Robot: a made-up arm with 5 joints.
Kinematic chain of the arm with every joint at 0, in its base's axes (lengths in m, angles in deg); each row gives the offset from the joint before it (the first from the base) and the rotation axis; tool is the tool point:
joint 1: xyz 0 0 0.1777 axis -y
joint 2: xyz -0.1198 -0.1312 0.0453 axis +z
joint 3: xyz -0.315 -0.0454 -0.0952 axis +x
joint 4: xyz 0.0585 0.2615 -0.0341 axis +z
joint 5: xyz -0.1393 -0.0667 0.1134 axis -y
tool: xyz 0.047 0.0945 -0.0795
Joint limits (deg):
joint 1: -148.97..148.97
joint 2: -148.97..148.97
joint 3: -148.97..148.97
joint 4: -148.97..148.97
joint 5: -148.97..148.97
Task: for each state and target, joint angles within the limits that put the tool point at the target. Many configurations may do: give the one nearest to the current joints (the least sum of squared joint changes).
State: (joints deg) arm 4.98 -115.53 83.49 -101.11 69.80
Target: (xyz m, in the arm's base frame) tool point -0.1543 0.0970 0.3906
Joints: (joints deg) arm 18.75 -124.32 83.36 -113.58 61.69
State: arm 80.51 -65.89 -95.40 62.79 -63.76
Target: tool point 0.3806 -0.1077 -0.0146
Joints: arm 134.84 -19.35 -103.11 92.55 -51.44
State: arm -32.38 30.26 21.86 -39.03 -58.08
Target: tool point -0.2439 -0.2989 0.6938
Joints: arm -44.10 54.92 42.35 -35.90 -48.05
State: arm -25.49 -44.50 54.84 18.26 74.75
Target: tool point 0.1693 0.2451 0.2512
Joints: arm -71.29 -76.82 17.06 -1.32 114.70
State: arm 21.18 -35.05 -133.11 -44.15 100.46
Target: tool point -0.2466 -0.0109 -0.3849
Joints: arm 24.62 -47.91 -134.47 -38.15 122.81
